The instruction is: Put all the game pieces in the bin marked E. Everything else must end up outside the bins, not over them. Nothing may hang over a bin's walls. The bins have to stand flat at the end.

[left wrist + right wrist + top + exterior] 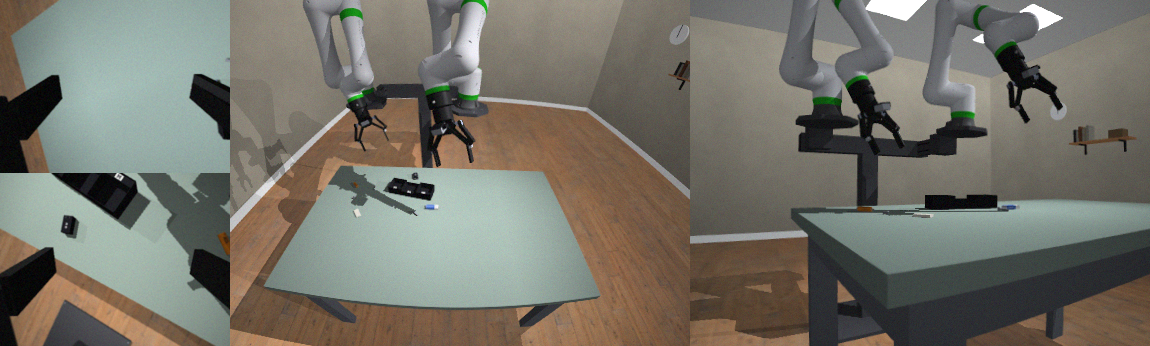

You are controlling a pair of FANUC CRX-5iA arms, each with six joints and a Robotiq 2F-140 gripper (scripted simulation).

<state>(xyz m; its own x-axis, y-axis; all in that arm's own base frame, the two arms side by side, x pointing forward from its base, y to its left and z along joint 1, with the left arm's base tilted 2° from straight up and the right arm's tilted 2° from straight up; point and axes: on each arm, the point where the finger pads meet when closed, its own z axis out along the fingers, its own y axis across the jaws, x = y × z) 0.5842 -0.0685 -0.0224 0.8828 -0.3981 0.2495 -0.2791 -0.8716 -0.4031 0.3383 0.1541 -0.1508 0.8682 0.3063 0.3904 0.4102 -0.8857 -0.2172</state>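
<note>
Now: the joined black bins 24 cm to the left of my right hand, 20 cm below it and 13 cm ahead of it. From my right hand the other things lie so: grey hex nut (24 cm ahead, 22 cm below, 8 cm to the right); orange piece (21 cm below, 14 cm ahead, 12 cm to the right); black 9v battery (23 cm to the left, 21 cm below).
</note>
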